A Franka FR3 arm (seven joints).
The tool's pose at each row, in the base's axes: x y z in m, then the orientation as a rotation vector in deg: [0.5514, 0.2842, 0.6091, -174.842, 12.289, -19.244]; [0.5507, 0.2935, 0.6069, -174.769, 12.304, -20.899]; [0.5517, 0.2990, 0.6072, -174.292, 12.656, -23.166]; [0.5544, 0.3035, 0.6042, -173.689, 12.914, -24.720]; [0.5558, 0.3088, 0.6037, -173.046, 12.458, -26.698]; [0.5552, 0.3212, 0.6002, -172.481, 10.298, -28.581]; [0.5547, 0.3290, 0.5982, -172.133, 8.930, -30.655]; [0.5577, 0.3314, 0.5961, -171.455, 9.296, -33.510]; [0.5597, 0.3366, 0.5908, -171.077, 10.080, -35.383]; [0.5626, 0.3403, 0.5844, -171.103, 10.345, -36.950]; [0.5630, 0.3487, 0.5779, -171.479, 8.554, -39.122]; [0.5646, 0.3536, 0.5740, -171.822, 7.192, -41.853]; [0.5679, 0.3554, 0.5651, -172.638, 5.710, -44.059]
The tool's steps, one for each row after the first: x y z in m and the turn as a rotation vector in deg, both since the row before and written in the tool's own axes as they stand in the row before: [-0.0025, -0.0089, 0.0024, -0.038, 1.078, -0.034]; [0.0002, -0.0056, 0.0002, 0.244, 1.491, 0.221]; [0.0011, -0.0046, 0.0038, 0.417, 1.031, 0.208]; [0.0004, -0.0054, 0.0011, 0.516, 1.294, -0.257]; [-0.0035, -0.0118, 0.0038, 0.701, 1.186, -1.353]; [-0.0021, -0.0075, 0.0022, 0.299, 1.330, -0.914]; [0.0018, -0.0024, 0.0032, 0.190, 1.917, 0.198]; [-0.0007, -0.0048, 0.0060, -0.062, 1.272, 0.453]; [-0.0003, -0.0032, 0.0072, -0.323, 1.024, 0.052]; [-0.0034, -0.0077, 0.0065, -0.385, 1.321, -1.359]; [-0.0008, -0.0046, 0.0044, -0.582, 1.684, -1.124]; [-0.0013, -0.0014, 0.0095, -0.944, 1.278, -1.278]
